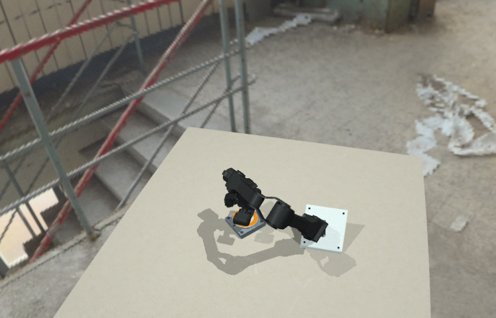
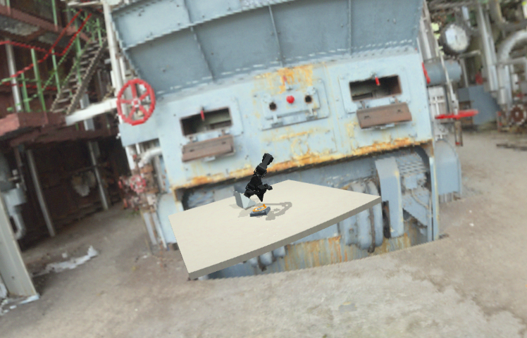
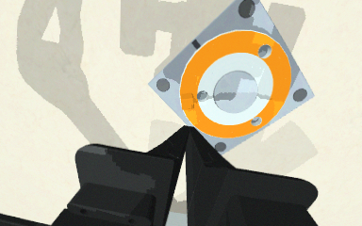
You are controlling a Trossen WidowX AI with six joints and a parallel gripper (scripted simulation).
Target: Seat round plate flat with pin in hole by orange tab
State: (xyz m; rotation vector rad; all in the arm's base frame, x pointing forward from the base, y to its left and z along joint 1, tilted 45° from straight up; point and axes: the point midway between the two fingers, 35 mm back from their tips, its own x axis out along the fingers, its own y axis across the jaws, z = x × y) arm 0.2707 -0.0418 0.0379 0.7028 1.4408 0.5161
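The square grey base lies 3 cm ahead of my gripper tip, 4 cm to the right of it and 5 cm below it.
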